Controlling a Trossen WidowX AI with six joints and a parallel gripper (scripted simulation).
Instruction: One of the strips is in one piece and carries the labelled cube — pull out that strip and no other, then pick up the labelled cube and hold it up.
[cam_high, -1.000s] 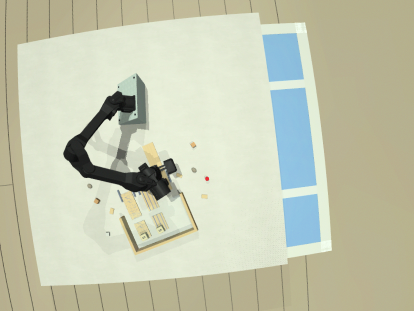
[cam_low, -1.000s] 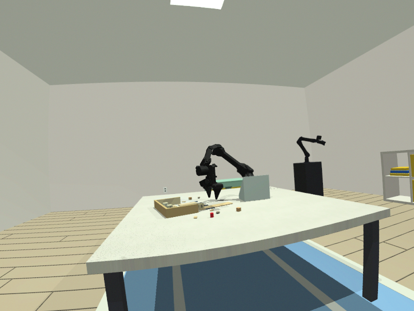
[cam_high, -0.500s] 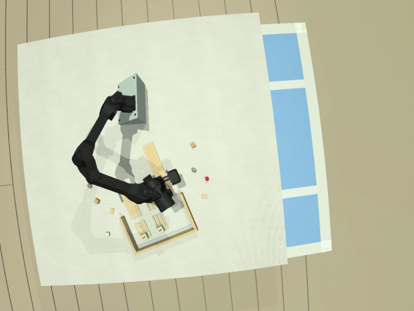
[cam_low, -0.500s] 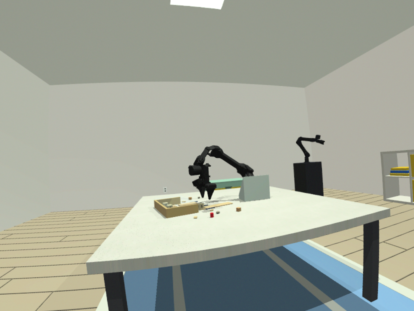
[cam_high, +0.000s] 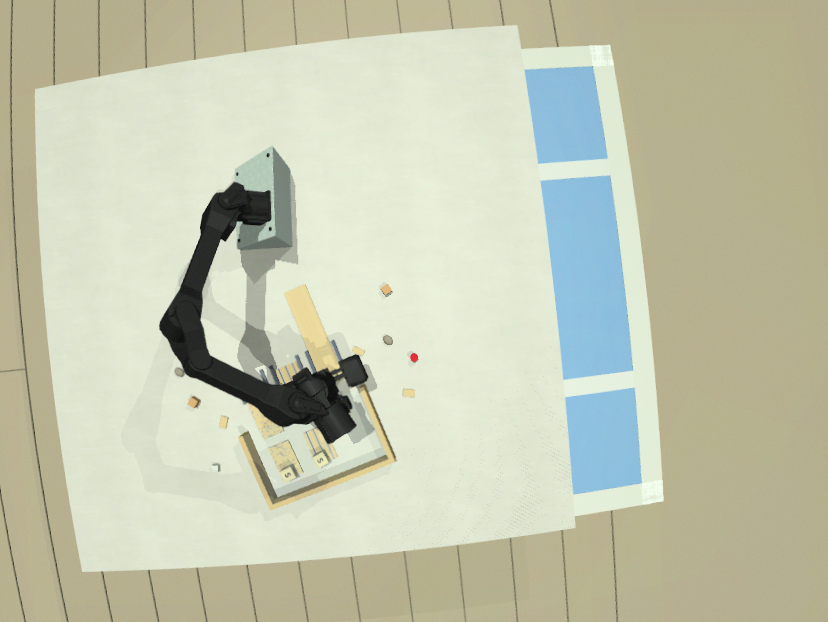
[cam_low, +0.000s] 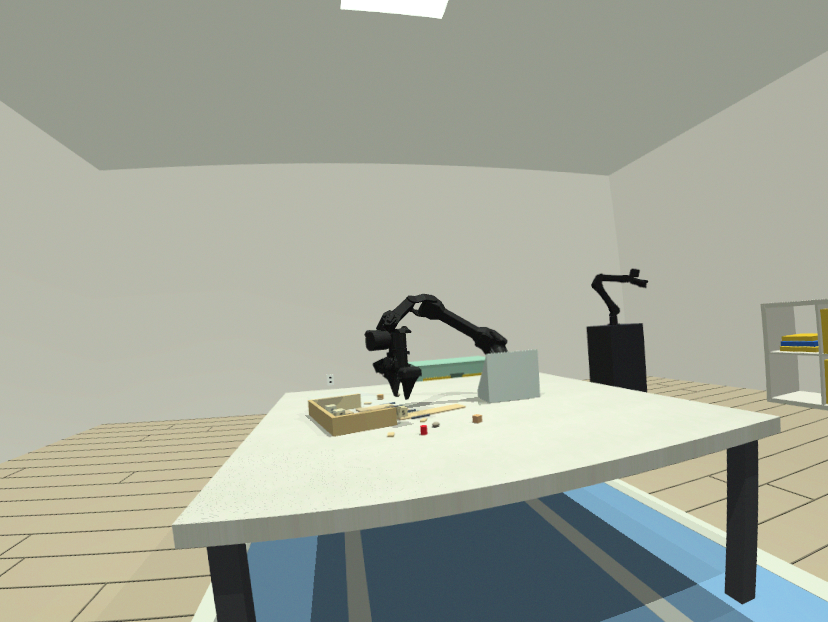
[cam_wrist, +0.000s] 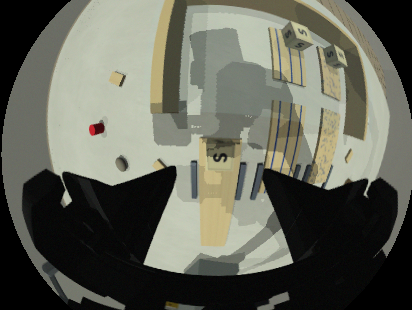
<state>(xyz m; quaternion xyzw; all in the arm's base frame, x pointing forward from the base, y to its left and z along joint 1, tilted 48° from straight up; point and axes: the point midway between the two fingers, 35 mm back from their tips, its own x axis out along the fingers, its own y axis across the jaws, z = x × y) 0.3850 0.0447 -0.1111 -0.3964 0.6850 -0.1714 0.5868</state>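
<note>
Now: gripper tip 100 mm past the tan strip, 40 mm to the left of it and 60 mm above it. Round my gripper tip: red cylinder: 30 mm behind, 200 mm to the left, 50 mm below.
</note>
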